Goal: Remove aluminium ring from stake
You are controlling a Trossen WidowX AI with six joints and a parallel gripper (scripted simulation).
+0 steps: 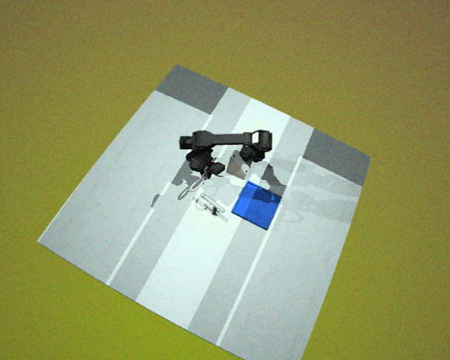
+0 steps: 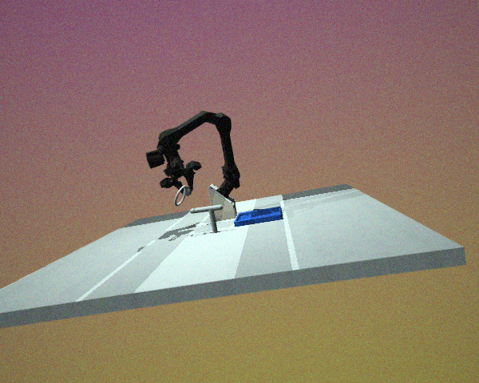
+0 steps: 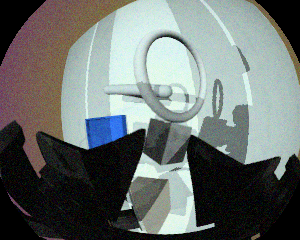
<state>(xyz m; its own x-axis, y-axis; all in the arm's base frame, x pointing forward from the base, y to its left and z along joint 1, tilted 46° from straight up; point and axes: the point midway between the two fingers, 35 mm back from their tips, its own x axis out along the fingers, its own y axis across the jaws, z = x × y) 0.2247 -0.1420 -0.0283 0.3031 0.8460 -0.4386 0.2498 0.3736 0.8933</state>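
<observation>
My gripper tip is 6 cm past the blue tray, 27 cm to the right of it and 16 cm above it. Also, from my gripper tip: aluminium ring 4 cm ahead, 2 cm to the right.
</observation>
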